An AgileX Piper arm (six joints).
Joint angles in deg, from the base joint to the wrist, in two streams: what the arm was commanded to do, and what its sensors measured. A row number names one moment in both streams.
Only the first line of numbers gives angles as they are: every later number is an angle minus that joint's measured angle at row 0.
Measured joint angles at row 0:
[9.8 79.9 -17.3 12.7 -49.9 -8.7]
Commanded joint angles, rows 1 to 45:
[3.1 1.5 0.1 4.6 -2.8 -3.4]
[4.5 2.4 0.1 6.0 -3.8 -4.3]
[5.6 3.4 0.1 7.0 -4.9 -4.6]
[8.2 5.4 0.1 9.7 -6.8 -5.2]
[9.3 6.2 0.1 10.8 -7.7 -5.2]
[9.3 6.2 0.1 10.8 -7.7 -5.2]
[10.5 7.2 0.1 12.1 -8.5 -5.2]
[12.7 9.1 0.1 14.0 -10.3 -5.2]
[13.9 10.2 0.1 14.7 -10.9 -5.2]
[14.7 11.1 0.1 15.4 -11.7 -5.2]
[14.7 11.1 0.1 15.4 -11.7 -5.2]
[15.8 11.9 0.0 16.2 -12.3 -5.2]
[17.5 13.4 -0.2 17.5 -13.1 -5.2]
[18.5 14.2 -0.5 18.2 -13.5 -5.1]
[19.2 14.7 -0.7 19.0 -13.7 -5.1]
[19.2 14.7 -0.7 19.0 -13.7 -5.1]
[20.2 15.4 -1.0 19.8 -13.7 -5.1]
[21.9 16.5 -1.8 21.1 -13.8 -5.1]
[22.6 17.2 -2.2 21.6 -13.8 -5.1]
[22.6 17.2 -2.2 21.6 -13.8 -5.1]
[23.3 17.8 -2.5 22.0 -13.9 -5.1]
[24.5 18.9 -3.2 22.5 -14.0 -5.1]
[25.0 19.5 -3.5 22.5 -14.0 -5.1]
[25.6 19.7 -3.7 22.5 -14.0 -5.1]
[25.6 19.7 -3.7 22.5 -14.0 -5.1]
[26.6 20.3 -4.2 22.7 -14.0 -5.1]
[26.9 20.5 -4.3 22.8 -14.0 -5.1]
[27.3 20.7 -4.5 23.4 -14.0 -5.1]
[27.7 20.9 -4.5 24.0 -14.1 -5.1]
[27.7 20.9 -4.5 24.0 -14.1 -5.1]
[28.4 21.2 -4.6 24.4 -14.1 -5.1]
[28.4 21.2 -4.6 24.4 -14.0 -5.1]
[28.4 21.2 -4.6 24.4 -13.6 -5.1]
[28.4 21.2 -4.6 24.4 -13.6 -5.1]
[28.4 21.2 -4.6 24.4 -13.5 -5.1]
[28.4 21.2 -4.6 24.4 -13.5 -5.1]
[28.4 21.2 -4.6 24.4 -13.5 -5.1]
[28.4 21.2 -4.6 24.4 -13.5 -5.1]
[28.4 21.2 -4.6 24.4 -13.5 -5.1]
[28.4 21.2 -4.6 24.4 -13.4 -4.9]
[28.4 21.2 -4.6 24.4 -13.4 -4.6]
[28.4 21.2 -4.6 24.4 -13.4 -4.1]
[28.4 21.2 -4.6 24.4 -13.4 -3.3]
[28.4 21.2 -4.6 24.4 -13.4 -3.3]
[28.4 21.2 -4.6 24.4 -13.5 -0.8]
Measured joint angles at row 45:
[28.3 21.3 -4.2 24.7 -13.2 -3.6]
